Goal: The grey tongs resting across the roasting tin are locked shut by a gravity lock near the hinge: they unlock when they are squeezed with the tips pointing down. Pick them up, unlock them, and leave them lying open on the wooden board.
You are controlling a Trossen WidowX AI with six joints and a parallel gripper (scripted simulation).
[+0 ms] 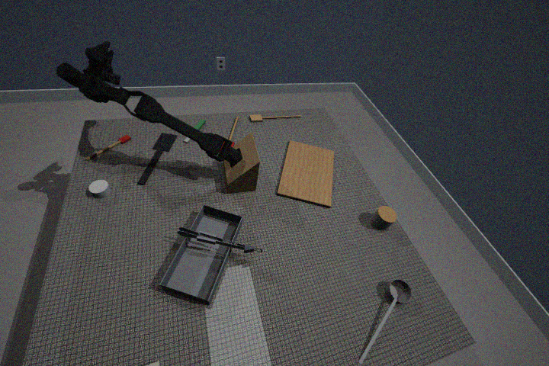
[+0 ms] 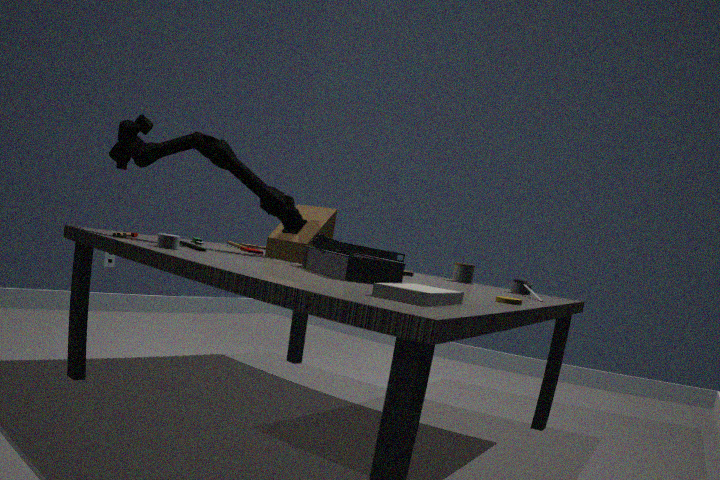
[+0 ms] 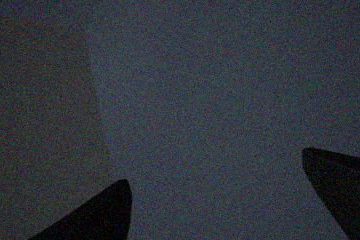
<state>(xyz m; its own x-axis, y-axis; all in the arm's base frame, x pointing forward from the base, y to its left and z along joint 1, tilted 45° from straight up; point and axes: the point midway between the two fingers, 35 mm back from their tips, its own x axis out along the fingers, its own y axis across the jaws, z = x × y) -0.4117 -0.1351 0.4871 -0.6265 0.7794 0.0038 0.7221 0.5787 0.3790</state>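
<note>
Right now my gripper tip is 790 mm short of the roasting tin, 260 mm to the right of it and 320 mm above it. Also, from my gripper tip: black spatula: 270 mm ahead, 100 mm to the left, 350 mm below; then red-tipped brush: 190 mm ahead, 80 mm to the right, 350 mm below; then green tool: 150 mm ahead, 270 mm to the left, 340 mm below.
</note>
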